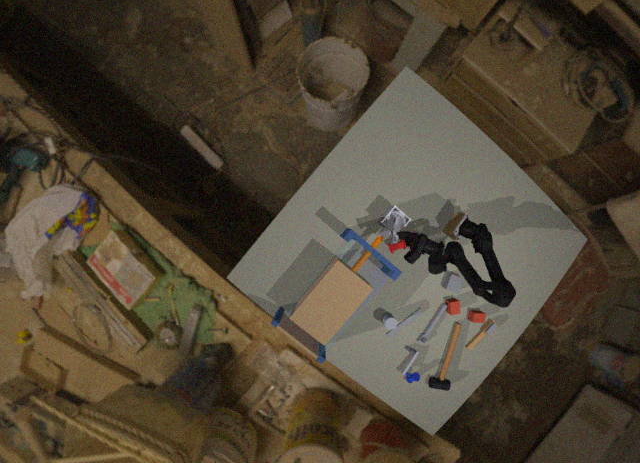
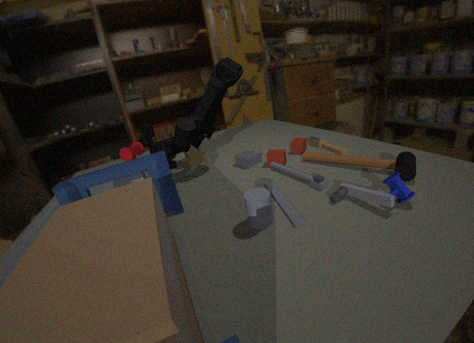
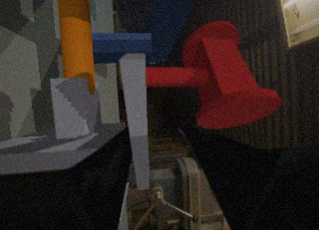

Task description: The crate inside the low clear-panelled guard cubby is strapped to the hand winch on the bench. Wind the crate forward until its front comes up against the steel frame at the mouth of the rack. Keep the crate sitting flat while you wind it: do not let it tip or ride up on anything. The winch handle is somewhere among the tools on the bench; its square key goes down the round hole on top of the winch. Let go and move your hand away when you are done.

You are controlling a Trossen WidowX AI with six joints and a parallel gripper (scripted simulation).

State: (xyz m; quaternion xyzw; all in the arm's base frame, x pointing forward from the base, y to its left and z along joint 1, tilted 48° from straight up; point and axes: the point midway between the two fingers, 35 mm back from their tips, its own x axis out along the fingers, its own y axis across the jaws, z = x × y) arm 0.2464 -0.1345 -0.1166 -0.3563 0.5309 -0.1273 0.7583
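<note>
My gripper tip is now 2 cm to the right of the red-knobbed handle and 1 cm above it. The rest, counted from my gripper tip: grey winch 10 cm below, 6 cm behind, 3 cm to the right; then blue steel frame 11 cm ahead, 3 cm below; then red knob 4 cm to the left, 4 cm ahead, 2 cm above.
</note>
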